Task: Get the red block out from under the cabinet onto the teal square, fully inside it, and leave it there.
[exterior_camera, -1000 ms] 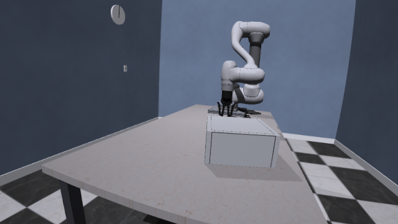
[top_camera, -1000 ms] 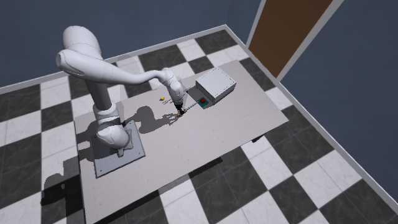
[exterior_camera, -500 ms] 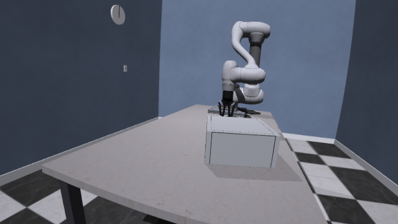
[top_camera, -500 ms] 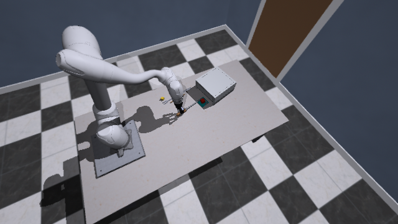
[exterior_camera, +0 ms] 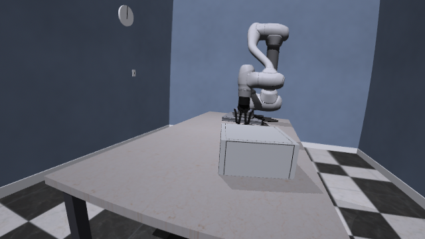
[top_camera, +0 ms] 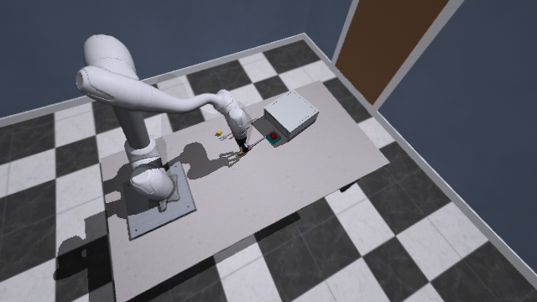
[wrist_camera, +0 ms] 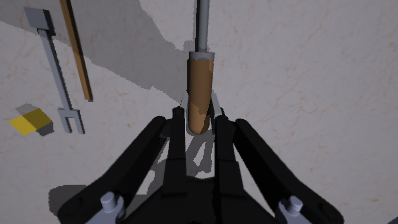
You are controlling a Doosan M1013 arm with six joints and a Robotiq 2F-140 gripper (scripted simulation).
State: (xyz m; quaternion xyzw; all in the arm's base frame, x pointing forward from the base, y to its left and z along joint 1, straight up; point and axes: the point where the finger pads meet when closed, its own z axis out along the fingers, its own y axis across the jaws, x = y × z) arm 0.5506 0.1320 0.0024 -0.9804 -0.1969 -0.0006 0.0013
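My hand is 13 cm short of the hook tool, 1 cm to the right of it and 3 cm above it. Round my hand: small yellow piece: 13 cm behind, 21 cm to the left, 3 cm below; then thin brown stick: 2 cm ahead, 18 cm to the left, 4 cm below; then grey forked tool: 6 cm behind, 19 cm to the left, 4 cm below.
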